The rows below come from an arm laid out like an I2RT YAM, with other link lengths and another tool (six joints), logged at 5 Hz.
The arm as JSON. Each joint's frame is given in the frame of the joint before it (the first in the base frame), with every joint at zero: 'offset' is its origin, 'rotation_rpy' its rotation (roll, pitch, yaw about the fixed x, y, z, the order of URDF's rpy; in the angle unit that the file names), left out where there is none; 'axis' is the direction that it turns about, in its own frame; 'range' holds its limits. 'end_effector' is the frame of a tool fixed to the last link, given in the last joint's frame.
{
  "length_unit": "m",
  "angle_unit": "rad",
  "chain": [
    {
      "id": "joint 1",
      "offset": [
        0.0,
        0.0,
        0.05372
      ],
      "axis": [
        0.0,
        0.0,
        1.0
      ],
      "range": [
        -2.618,
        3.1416
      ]
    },
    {
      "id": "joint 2",
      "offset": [
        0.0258,
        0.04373,
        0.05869
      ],
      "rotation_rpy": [
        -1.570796,
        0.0,
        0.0
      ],
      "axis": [
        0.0,
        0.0,
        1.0
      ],
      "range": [
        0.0,
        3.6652
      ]
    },
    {
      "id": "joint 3",
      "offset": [
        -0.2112,
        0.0,
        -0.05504
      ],
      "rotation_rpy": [
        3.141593,
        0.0,
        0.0
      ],
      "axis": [
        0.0,
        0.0,
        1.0
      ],
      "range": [
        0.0,
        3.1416
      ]
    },
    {
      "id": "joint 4",
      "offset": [
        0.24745,
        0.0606,
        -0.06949
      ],
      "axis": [
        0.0,
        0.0,
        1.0
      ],
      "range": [
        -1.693,
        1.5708
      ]
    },
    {
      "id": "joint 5",
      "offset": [
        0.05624,
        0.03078,
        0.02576
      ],
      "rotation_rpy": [
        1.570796,
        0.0,
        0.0
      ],
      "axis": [
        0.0,
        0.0,
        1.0
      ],
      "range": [
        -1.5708,
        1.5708
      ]
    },
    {
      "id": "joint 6",
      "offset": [
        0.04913,
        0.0,
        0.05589
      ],
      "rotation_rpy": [
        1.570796,
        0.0,
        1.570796
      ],
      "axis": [
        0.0,
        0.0,
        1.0
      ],
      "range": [
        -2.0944,
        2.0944
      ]
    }
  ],
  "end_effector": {
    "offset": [
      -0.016,
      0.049,
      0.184
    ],
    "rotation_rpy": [
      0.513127,
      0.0,
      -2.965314
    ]
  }
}
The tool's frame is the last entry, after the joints.
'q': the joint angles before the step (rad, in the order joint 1, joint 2, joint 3, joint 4, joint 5, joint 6). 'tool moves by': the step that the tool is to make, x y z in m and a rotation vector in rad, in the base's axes. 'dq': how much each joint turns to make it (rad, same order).
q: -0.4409, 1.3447, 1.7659, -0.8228, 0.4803, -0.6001
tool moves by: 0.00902, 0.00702, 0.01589, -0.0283, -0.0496, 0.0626
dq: -0.0002, -0.0400, -0.0169, 0.0467, -0.0570, -0.0296
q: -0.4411, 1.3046, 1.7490, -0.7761, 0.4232, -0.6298
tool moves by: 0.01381, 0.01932, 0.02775, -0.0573, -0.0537, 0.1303
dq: 0.0087, -0.0566, -0.0051, 0.0455, -0.1086, -0.0664
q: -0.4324, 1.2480, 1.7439, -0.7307, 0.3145, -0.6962
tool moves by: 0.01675, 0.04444, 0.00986, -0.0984, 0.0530, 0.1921
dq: 0.1000, -0.0477, -0.0209, -0.0020, -0.0656, -0.1338
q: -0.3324, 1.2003, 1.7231, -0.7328, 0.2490, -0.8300
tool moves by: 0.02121, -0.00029, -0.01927, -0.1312, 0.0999, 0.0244
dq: 0.0747, 0.0307, -0.0915, 0.1066, 0.0825, -0.1462
